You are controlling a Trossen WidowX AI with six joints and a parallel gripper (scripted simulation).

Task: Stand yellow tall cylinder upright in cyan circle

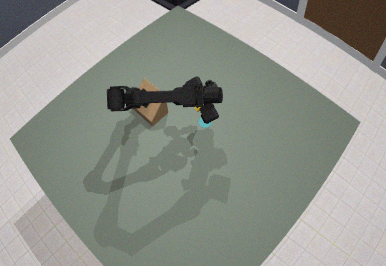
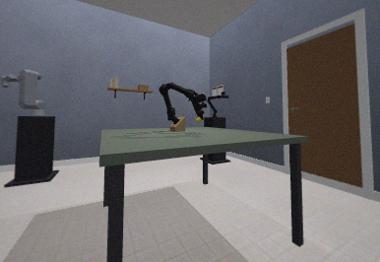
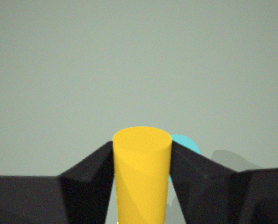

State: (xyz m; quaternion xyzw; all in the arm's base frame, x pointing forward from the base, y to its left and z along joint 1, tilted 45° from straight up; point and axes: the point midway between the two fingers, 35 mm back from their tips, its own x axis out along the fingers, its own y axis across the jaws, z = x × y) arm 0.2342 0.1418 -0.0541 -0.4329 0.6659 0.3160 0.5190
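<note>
My gripper is now 1 cm short of the cyan circle, 1 cm to the left of it and 15 cm above it. The rest, counted from my hand: yellow tall cylinder (1 cm behind, 1 cm to the right, 3 cm below).
</note>
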